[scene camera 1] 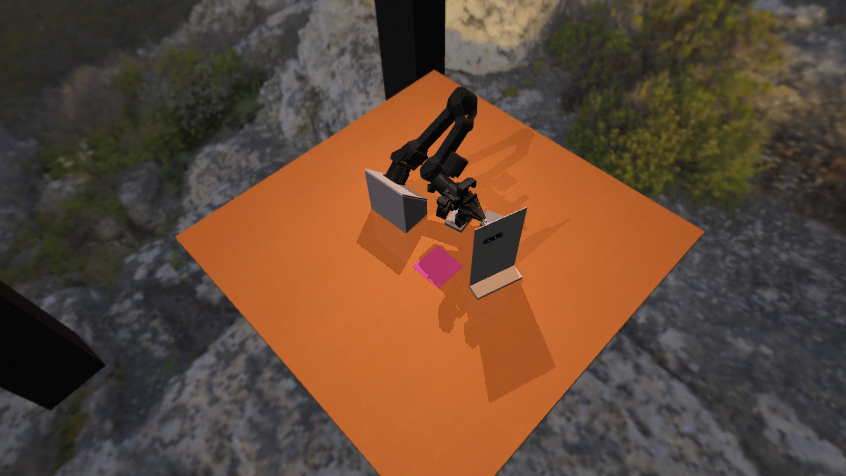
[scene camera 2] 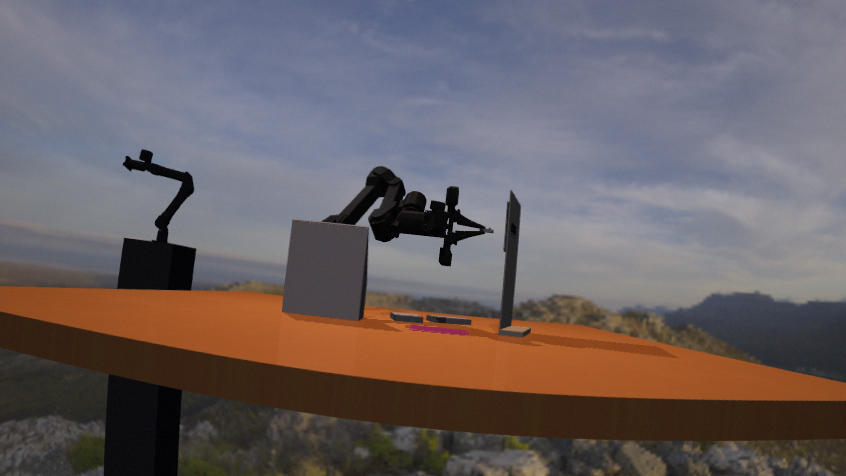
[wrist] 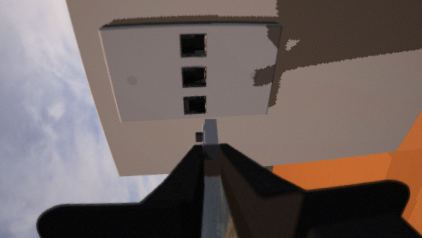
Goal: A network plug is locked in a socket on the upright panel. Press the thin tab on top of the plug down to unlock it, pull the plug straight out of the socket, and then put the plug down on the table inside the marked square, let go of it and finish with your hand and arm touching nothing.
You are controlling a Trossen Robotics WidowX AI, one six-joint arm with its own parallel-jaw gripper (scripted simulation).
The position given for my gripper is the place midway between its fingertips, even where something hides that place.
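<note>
You'd find my gripper (scene camera 2: 485,230), (scene camera 1: 484,219), (wrist: 210,152) here. There's a grey network plug (wrist: 211,148) as well. I can see a pale socket panel (scene camera 1: 495,245), (scene camera 2: 513,212), (wrist: 284,89), and there's a magenta marked square (scene camera 1: 437,266) too.
</note>
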